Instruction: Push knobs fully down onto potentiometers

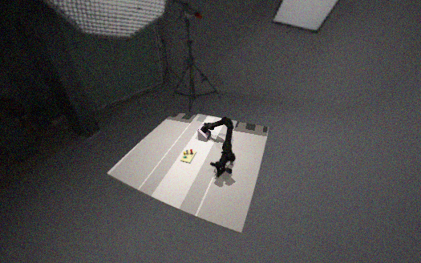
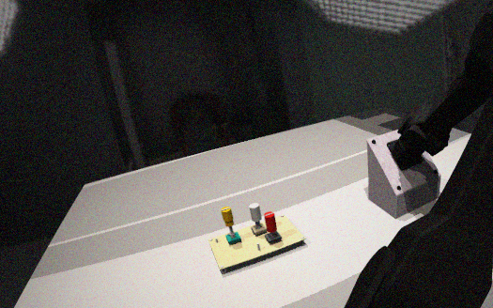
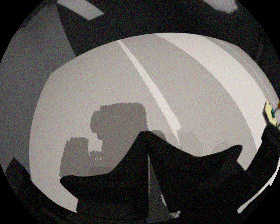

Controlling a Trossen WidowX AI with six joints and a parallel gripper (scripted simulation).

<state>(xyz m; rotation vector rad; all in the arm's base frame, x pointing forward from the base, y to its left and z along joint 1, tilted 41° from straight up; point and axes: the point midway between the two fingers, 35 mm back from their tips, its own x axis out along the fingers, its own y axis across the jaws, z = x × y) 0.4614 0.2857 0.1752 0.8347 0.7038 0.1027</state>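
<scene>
Now: gripper tip 33 cm to the left of the red knob, 18 cm past it and 4 cm below it. From my gripper tip the other things lie so: yellow knob (36 cm to the right, 12 cm behind, 5 cm above).
</scene>
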